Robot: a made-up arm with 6 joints. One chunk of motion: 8 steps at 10 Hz.
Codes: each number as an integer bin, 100 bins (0 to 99) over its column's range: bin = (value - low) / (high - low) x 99, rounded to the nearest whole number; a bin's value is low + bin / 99 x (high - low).
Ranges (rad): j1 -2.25..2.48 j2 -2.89..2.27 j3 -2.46..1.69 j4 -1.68..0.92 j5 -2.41..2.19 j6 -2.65..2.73
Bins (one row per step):
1: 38 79 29 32 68 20
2: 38 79 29 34 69 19
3: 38 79 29 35 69 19
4: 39 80 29 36 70 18
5: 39 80 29 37 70 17
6: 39 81 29 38 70 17
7: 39 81 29 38 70 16
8: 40 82 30 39 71 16
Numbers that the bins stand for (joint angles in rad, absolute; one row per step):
1: -0.4344 1.2276 -1.2443 -0.8396 0.7496 -1.5631
2: -0.4344 1.2276 -1.2443 -0.7871 0.7961 -1.6175
3: -0.4344 1.2276 -1.2443 -0.7608 0.7961 -1.6175
4: -0.3867 1.2797 -1.2443 -0.7345 0.8425 -1.6718
5: -0.3867 1.2797 -1.2443 -0.7083 0.8425 -1.7262
6: -0.3867 1.3318 -1.2443 -0.6820 0.8425 -1.7262
7: -0.3867 1.3318 -1.2443 -0.6820 0.8425 -1.7805
8: -0.3389 1.3839 -1.2024 -0.6558 0.8890 -1.7805

